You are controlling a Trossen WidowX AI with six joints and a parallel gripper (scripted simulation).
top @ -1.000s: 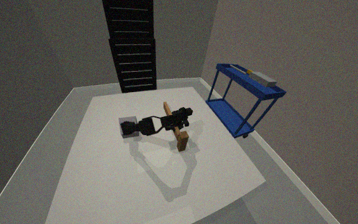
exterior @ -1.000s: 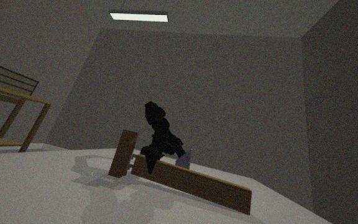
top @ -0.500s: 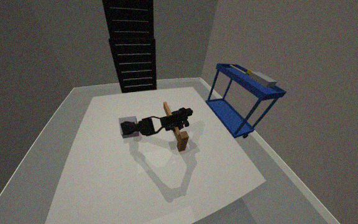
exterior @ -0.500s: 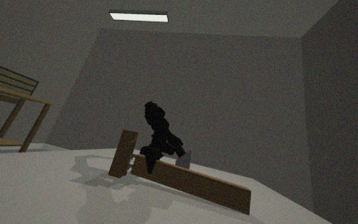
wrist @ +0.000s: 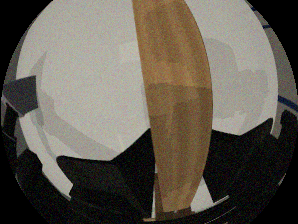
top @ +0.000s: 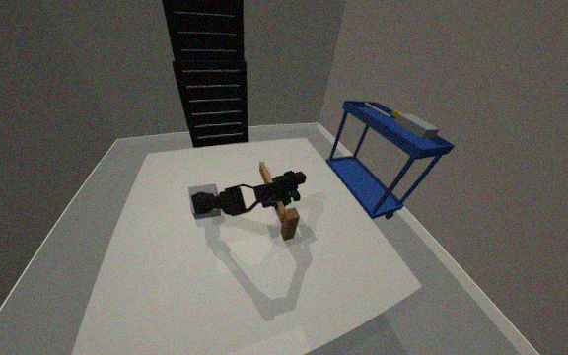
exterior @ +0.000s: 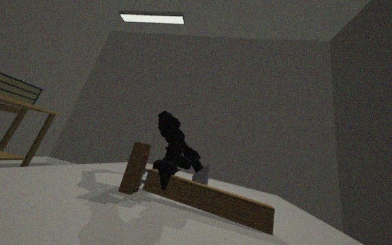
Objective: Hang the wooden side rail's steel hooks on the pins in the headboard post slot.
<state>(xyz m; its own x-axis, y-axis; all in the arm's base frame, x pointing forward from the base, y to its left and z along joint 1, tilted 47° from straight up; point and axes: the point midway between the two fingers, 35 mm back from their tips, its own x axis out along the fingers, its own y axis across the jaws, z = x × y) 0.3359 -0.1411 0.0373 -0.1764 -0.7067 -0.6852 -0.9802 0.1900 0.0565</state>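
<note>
Right now my gripper tip is 1 cm past the headboard post, 13 cm to the left of it and 4 cm below it.
</note>
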